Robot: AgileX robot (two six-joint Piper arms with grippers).
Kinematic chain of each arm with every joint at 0, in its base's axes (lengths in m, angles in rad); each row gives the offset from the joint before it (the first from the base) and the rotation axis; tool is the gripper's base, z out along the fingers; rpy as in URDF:
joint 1: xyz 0 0 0.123 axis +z
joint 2: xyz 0 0 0 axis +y
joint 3: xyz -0.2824 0 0.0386 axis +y
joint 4: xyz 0.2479 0 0.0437 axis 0.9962 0 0.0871
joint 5: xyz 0 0 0 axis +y
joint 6: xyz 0.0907 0 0.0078 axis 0.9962 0 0.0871
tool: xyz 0 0 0 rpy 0 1.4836 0
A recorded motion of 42 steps. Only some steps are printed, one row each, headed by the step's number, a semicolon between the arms.
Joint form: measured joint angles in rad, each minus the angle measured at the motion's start. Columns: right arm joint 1, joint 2, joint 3, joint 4, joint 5, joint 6; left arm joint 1, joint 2, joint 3, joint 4, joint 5, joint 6.
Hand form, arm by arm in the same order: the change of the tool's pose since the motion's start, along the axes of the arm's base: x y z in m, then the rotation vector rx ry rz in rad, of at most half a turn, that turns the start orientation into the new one. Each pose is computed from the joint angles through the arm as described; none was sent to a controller.
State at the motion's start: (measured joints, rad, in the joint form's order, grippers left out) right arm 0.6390 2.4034 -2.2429 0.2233 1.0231 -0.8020; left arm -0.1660 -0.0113 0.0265 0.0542 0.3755 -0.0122
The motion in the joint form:
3: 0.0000 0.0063 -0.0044 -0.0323 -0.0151 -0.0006; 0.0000 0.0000 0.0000 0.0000 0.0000 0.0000
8: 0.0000 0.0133 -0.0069 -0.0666 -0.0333 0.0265; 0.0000 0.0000 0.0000 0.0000 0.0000 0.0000
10: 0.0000 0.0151 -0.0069 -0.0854 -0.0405 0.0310; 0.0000 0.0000 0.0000 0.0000 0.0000 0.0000
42: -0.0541 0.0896 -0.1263 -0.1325 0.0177 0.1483; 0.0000 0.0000 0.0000 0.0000 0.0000 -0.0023
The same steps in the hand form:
3: 0.0032 -0.0009 -0.0019 -0.0185 -0.0299 -0.0002; 0.0000 0.0000 0.0000 0.0000 0.0000 0.0000
8: 0.0066 -0.0018 -0.0046 -0.0305 -0.0502 -0.0242; 0.0000 0.0000 0.0000 0.0000 0.0000 0.0000
10: 0.0080 -0.0025 -0.0055 -0.0410 -0.0640 -0.0276; 0.0000 0.0000 0.0000 0.0000 0.0000 0.0000
42: 0.0349 -0.0232 -0.0132 -0.0519 -0.0356 -0.1737; 0.0000 0.0000 0.0000 -0.0022 0.0003 0.0007

